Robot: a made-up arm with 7 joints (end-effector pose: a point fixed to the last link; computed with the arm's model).
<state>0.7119 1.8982 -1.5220 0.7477 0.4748 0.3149 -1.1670</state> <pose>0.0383 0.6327 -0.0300 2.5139 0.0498 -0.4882</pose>
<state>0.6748 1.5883 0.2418 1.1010 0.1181 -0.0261 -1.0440</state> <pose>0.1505 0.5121 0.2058 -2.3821 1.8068 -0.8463</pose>
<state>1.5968 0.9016 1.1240 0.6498 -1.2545 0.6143 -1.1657</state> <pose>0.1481 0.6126 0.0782 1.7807 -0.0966 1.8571</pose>
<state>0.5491 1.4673 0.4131 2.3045 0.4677 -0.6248 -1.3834</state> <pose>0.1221 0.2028 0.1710 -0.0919 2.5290 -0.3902</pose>
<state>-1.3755 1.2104 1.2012 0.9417 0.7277 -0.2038 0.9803</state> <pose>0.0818 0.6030 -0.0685 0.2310 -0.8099 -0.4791</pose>
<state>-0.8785 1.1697 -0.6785 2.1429 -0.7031 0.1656 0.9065</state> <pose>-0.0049 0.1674 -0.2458 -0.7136 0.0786 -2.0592</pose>
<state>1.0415 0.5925 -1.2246 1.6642 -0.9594 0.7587 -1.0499</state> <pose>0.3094 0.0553 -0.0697 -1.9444 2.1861 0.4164</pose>
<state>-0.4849 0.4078 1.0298 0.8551 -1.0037 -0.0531 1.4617</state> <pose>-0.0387 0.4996 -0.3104 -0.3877 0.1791 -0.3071</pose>
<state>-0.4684 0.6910 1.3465 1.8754 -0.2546 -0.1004 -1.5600</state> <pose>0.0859 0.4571 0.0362 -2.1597 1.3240 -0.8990</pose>
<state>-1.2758 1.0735 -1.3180 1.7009 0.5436 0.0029 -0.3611</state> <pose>-0.2888 0.1962 -0.1614 -0.5705 0.5053 -0.5878</pose>
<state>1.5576 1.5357 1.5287 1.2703 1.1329 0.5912 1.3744</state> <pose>-0.2606 0.4780 0.0149 -0.5853 2.2169 0.9187</pose>
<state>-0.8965 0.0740 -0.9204 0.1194 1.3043 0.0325 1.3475</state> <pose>-0.3736 0.1824 -0.3248 -1.1133 0.4576 0.8688</pose>
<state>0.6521 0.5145 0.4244 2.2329 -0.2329 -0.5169 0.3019</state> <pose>0.1543 0.2713 0.1346 -1.2470 2.5173 0.8266</pose>
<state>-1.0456 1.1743 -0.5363 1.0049 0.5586 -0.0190 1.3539</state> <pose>-0.1161 0.4613 -0.3057 -1.0327 0.6491 -0.3850</pose>
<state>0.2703 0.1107 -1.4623 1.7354 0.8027 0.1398 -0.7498</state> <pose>0.0813 -0.0861 -0.1797 -0.6962 -0.9840 -0.4323</pose>
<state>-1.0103 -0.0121 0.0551 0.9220 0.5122 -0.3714 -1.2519</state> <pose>-0.2047 0.1806 -0.3955 1.3725 0.0891 0.6510</pose>
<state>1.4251 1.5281 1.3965 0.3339 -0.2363 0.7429 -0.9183</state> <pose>-0.0681 0.6566 0.0263 0.4696 -0.5800 2.4610</pose>
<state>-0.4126 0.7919 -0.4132 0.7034 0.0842 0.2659 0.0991</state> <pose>0.0125 0.4259 -0.3914 0.4351 0.1534 -0.5875</pose>
